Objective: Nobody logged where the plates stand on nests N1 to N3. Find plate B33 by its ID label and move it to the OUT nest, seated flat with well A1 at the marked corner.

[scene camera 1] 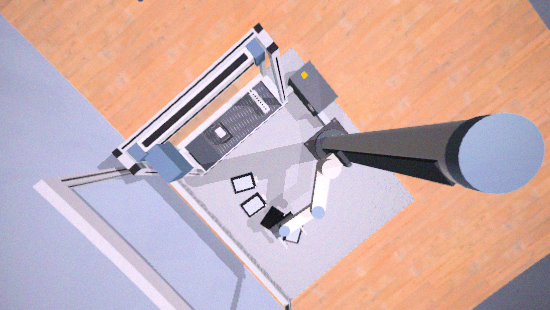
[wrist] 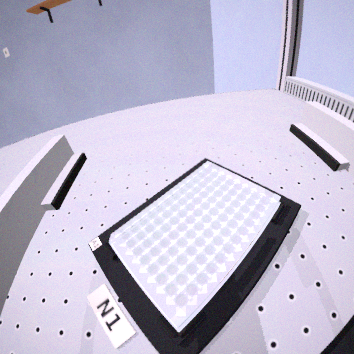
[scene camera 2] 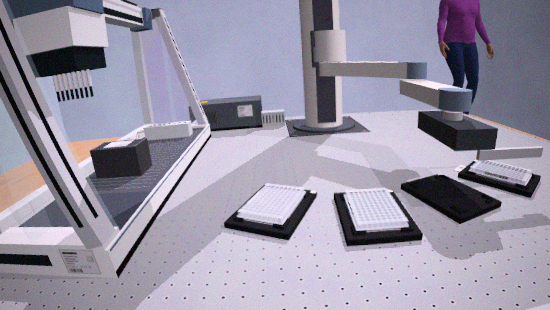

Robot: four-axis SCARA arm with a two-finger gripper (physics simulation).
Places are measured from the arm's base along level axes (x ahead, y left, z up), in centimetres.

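Pixels of known places: gripper, fingertip midpoint: (scene camera 1: 296, 240) (wrist: 187, 125) (scene camera 2: 513, 140); arm's base, link origin: (scene camera 2: 323, 128).
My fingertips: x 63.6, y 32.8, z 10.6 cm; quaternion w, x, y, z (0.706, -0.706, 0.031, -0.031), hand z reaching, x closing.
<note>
Ahead of a thing's pixels: the offset from my fingertips to its top centre. "spot": to the spot under its first point.
My gripper (scene camera 1: 294, 237) (wrist: 187, 125) is open and empty, above the nest marked N1 @(dz -7.6, dx -0.1, dy -2.1 cm) (scene camera 2: 520, 190) (wrist: 131, 291). Its fingers stand either side of the plate and askew to its sides in the wrist view; scene camera 2 shows one finger above the nest. A clear 96-well plate @(dz -6.7, dx -0.1, dy -2.1 cm) (scene camera 2: 502, 171) (wrist: 195, 240) sits in N1, its ID label not readable. A white A1 tag @(spot: dz -8.1, dx -9.4, dy -1.9 cm) (wrist: 95, 243) marks the nest's left corner. Two more plates @(dz -6.7, dx +3.5, dy -54.6 cm) (scene camera 2: 272, 202) @(dz -6.7, dx +8.8, dy -37.3 cm) (scene camera 2: 375, 207) sit in black nests; their IDs cannot be read. A black nest @(dz -7.6, dx +5.3, dy -19.7 cm) (scene camera 1: 273, 218) (scene camera 2: 450, 197) between them and N1 holds no plate; its name is not readable.
A framed liquid handler (scene camera 1: 200, 90) (scene camera 2: 165, 200) with a pipette head @(dz +23.1, dx +10.2, dy -84.4 cm) (scene camera 2: 70, 60) stands left of the nests. A dark box instrument (scene camera 1: 317, 87) (scene camera 2: 232, 112) stands at the back beside the arm's column (scene camera 2: 325, 90). A person (scene camera 2: 462, 30) stands behind the bench.
</note>
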